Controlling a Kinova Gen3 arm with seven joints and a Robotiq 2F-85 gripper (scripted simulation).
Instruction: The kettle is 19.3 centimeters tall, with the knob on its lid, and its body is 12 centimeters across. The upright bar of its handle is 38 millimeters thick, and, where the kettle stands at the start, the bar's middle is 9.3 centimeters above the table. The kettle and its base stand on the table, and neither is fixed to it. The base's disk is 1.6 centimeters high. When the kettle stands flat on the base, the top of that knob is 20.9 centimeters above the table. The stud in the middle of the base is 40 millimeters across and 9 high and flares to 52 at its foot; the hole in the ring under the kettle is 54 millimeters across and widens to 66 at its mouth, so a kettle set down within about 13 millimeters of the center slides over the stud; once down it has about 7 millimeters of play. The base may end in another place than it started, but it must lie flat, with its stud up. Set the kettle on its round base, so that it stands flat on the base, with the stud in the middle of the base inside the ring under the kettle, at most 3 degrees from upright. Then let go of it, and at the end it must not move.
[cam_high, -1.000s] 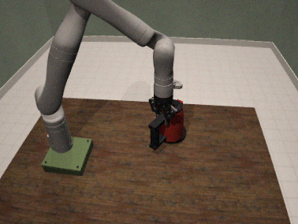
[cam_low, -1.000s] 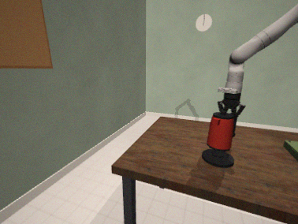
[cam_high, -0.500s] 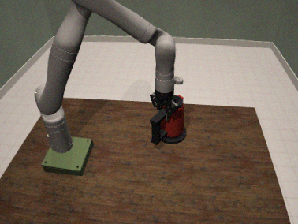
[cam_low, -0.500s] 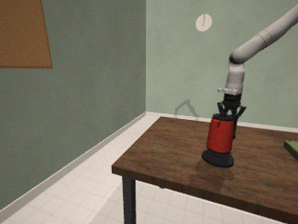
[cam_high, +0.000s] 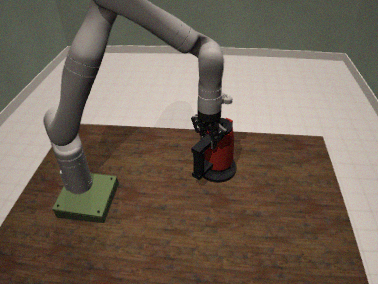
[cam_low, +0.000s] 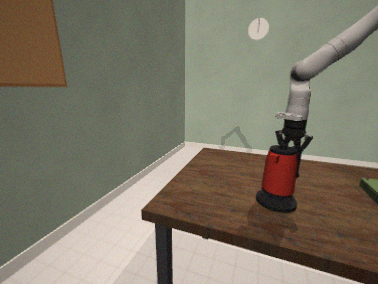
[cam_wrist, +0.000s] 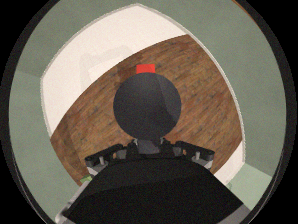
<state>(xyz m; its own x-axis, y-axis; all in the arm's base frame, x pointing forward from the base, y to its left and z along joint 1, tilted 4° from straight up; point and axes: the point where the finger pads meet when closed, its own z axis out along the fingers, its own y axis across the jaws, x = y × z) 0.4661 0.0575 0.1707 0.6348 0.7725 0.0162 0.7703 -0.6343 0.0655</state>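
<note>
My gripper is now 20 mm short of the red kettle, 20 mm to the right of it and 50 mm above it. From my hand the other things lie so: round base: 40 mm ahead, 60 mm to the left, 180 mm below.
</note>
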